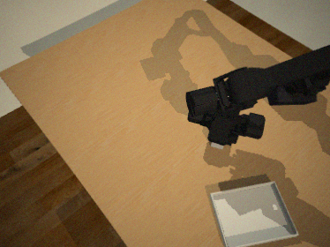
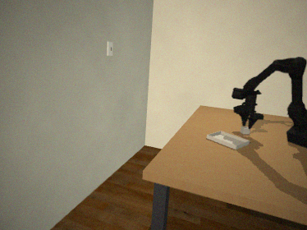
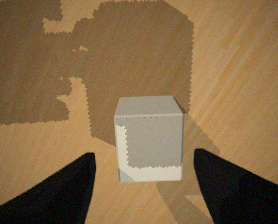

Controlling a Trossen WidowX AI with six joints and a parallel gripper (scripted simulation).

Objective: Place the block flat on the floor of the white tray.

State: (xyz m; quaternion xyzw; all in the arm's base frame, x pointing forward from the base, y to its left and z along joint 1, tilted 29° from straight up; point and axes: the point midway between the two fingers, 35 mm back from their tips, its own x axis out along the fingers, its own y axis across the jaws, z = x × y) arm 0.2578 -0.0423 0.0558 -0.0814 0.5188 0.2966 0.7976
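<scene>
Right now my hand is 50 mm above the block. Round my hand: white tray: 80 mm ahead, 200 mm to the left, 70 mm below.
</scene>
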